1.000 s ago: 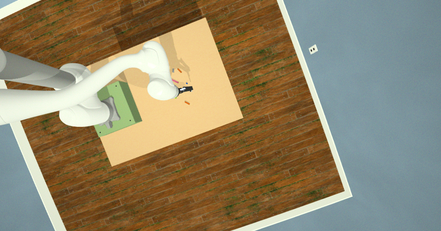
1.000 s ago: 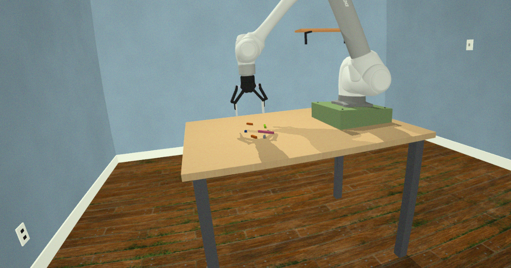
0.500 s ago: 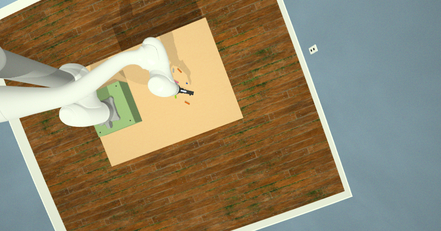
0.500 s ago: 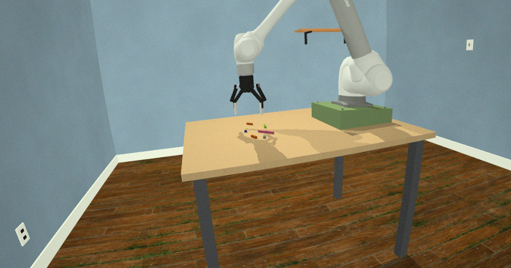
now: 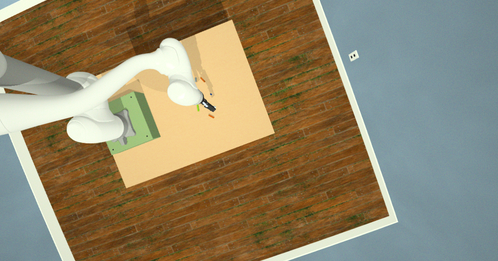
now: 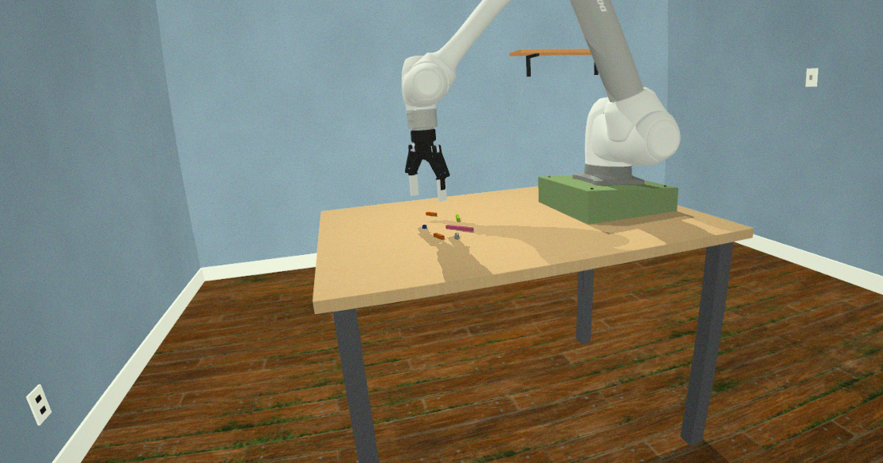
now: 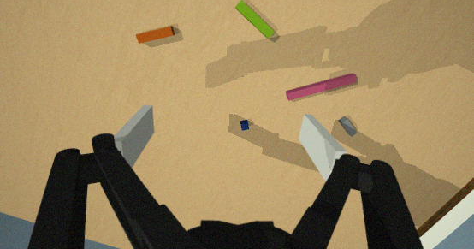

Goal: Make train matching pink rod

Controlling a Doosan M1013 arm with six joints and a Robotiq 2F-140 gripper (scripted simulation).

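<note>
Now: hand 90 mm above the blue rod, 40 mm to the right of it and 20 mm short of it. Round my hand: lime rod 90 mm below, 90 mm behind, 20 mm to the right; grey rod 170 mm to the left, 90 mm below, 50 mm behind; pink rod 100 mm to the left, 90 mm below, 70 mm behind.
</note>
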